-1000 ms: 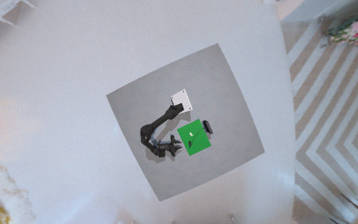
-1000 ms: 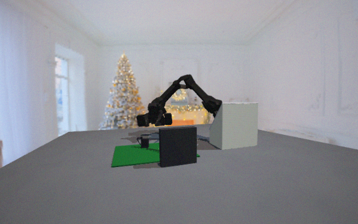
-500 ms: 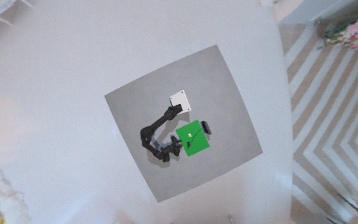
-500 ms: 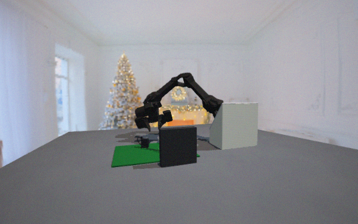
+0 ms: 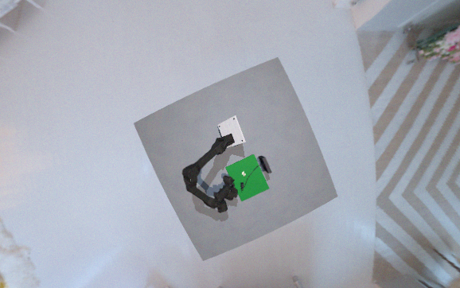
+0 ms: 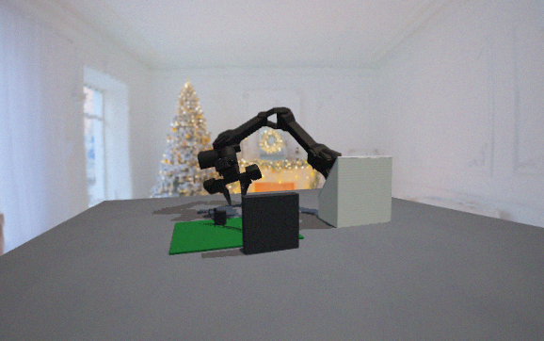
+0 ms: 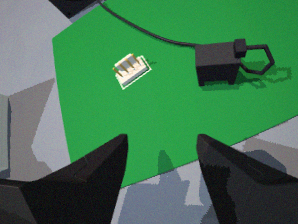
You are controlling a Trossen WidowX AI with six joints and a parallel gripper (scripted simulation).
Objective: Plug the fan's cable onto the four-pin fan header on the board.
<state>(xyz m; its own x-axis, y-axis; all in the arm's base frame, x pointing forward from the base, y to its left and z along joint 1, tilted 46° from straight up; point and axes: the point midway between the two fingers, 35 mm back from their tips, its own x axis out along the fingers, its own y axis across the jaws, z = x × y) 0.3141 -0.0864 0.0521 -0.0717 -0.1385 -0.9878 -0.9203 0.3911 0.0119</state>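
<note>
My gripper tip is now 5 cm short of the black fan plug, 5 cm to the right of it and 3 cm above it. Also, from my gripper tip: black fan: 5 cm behind, 25 cm to the left; then board: 2 cm ahead, 11 cm to the left, 7 cm below; then white four-pin fan header: 2 cm behind, 9 cm to the left, 6 cm below.
</note>
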